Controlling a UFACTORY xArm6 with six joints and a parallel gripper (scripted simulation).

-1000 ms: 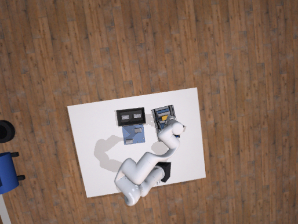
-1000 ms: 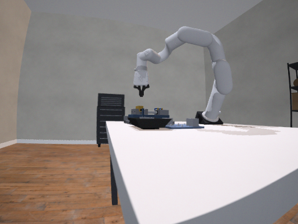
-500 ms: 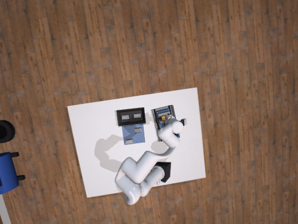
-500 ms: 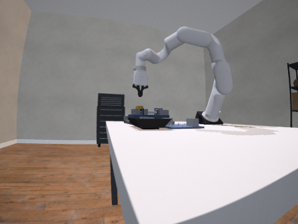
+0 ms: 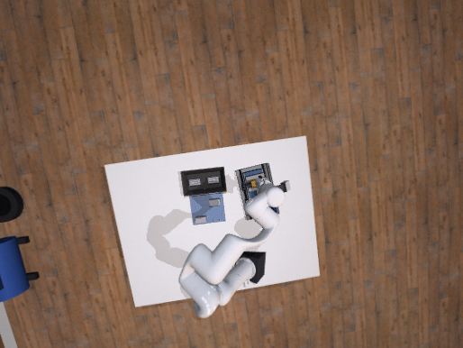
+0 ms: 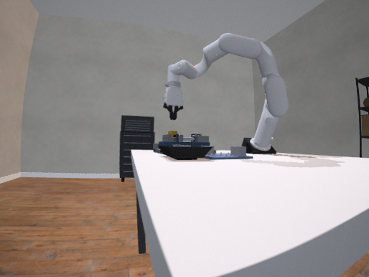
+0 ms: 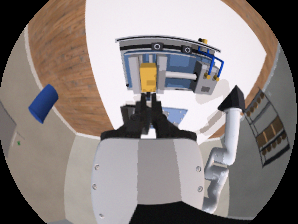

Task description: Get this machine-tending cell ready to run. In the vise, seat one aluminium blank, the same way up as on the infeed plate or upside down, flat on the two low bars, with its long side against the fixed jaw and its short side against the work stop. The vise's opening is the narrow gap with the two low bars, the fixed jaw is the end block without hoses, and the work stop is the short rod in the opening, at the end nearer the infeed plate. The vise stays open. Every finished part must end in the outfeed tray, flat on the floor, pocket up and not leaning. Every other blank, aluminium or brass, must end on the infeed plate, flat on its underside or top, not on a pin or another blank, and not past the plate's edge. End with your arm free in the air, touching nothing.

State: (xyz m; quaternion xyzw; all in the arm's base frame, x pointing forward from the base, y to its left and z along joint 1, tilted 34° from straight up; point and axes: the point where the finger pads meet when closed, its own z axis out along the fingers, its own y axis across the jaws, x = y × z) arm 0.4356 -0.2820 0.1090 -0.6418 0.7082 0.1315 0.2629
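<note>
The brass blank is 10 cm below my hand. Round my hand: vise: 7 cm behind, 16 cm below.
</note>
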